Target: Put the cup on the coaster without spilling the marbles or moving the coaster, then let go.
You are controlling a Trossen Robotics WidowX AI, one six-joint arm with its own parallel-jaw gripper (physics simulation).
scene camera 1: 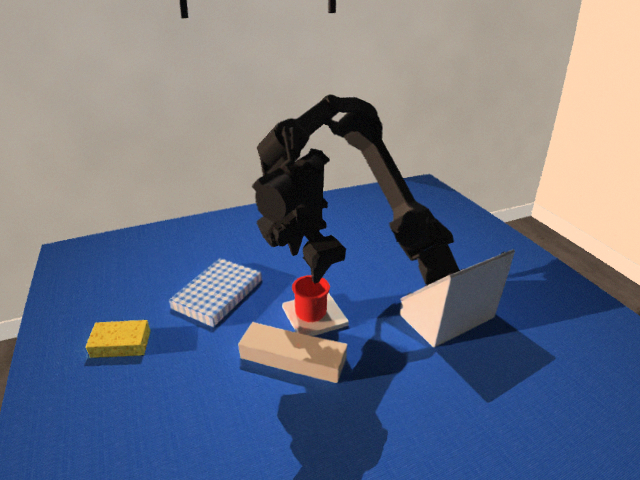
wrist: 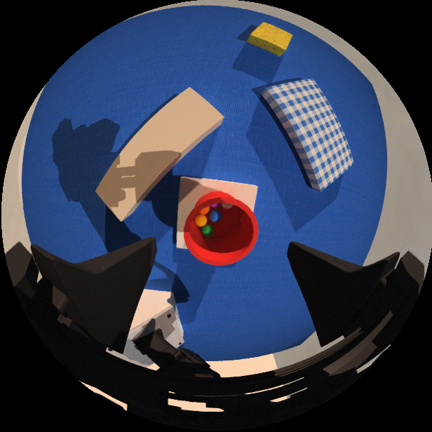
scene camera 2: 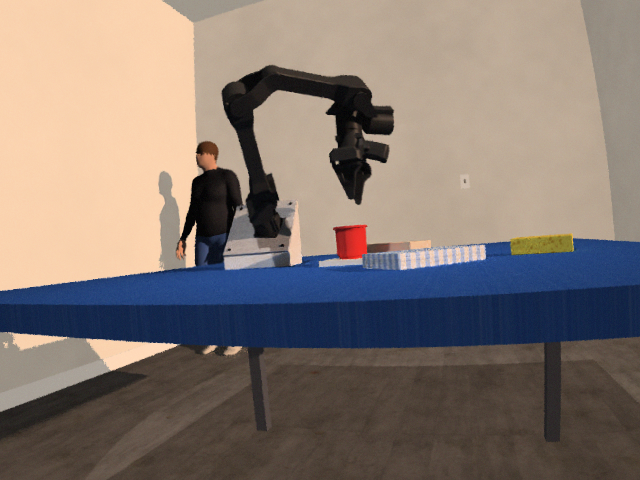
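The red cup stands upright on the pale square coaster. In the wrist view several coloured marbles lie inside the cup. No marble shows outside it. Part of the coaster is hidden under and behind the cup. My gripper is open and empty, pointing down above the cup. In the second scene view its fingertips are clear above the rim, with a gap between them and the cup.
A tan block lies close beside the coaster. A blue-checked block and a yellow sponge lie farther out. The arm's white wedge base stands on the other side.
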